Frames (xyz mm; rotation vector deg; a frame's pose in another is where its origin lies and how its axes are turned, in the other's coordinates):
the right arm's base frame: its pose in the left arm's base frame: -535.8 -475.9 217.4 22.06 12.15 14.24
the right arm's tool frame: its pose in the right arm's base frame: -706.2 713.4 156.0 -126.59 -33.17 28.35
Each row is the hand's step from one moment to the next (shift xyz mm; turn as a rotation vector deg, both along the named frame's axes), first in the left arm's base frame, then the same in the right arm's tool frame.
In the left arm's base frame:
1: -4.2 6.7 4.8 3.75 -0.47 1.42
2: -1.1 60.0 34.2 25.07 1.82 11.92
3: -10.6 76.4 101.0 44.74 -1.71 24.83
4: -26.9 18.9 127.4 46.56 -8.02 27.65
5: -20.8 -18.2 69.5 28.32 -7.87 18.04
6: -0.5 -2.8 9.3 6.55 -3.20 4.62
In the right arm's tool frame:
1: 2.3 -6.6 6.0 1.91 -0.70 -3.49
2: 43.9 -45.1 28.4 16.49 -8.00 -20.93
3: 46.9 -114.5 29.2 25.38 -16.74 -41.19
4: -9.5 -131.2 0.7 21.47 -17.94 -47.05
5: -31.1 -66.9 -12.0 10.67 -11.51 -30.71
6: -3.0 -8.5 -3.6 1.37 -2.82 -8.04

